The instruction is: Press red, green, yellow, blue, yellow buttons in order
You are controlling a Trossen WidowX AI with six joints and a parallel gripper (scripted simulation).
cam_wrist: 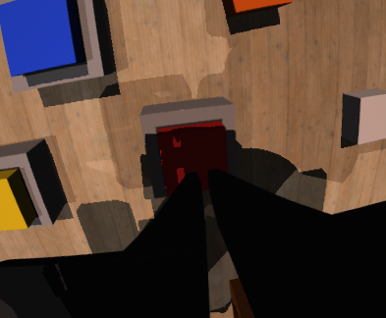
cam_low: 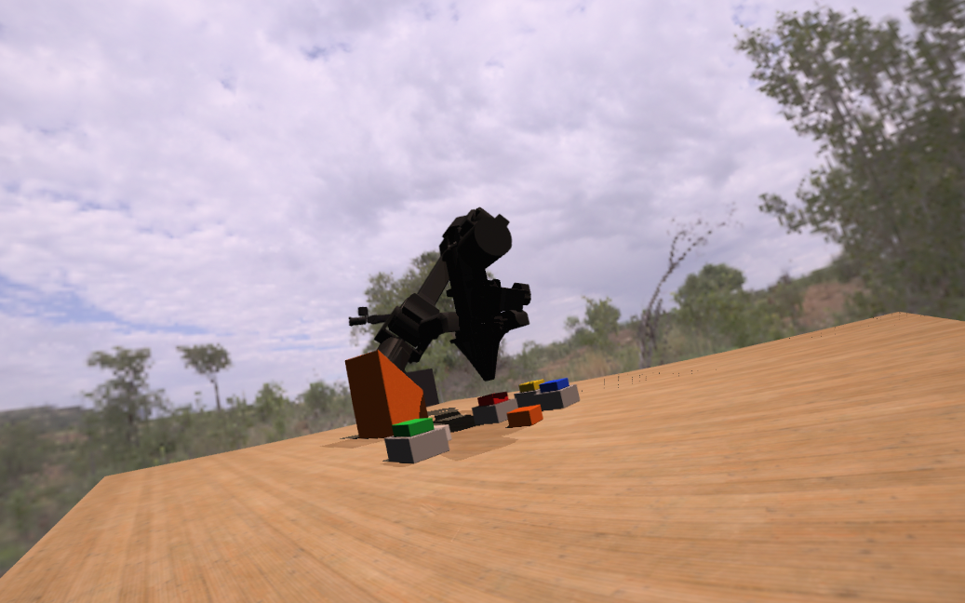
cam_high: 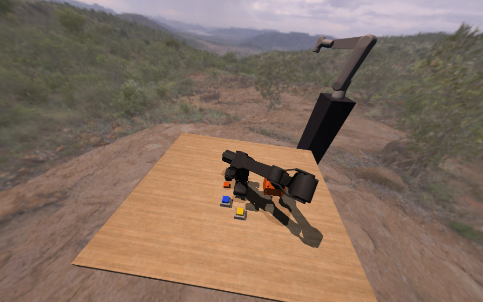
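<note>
My gripper tip is 30 mm above the red button. From my gripper tip the other things lie so: yellow button (110 mm to the left, 30 mm below); then small orange block (80 mm ahead, 50 mm to the right, 50 mm below); then blue button (80 mm ahead, 50 mm to the left, 30 mm below).
</note>
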